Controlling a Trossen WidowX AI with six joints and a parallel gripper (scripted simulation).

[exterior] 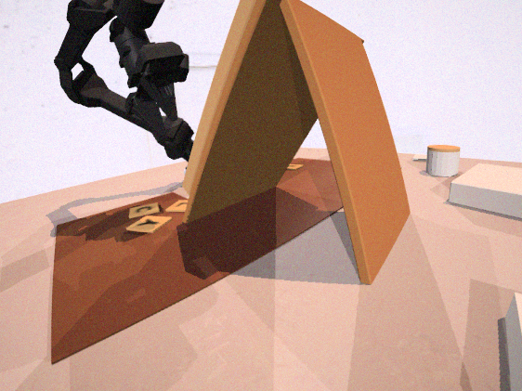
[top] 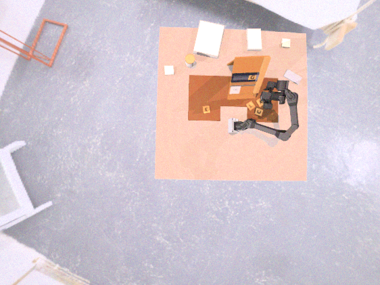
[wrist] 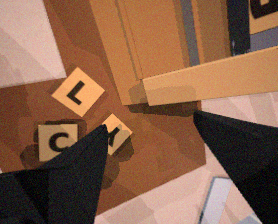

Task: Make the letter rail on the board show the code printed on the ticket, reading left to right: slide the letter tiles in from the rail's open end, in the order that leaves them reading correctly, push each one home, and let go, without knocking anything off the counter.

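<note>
Now: gripper tip 60 mm short of the white ticket, 180 mm to the right of it and 80 mm above it. Also, from my gripper tip: grey card 210 mm ahead, 350 mm to the right, 160 mm below; brown mat 30 mm behind, 170 mm to the left, 160 mm below; capped canister 310 mm ahead, 550 mm to the left, 130 mm below.
</note>
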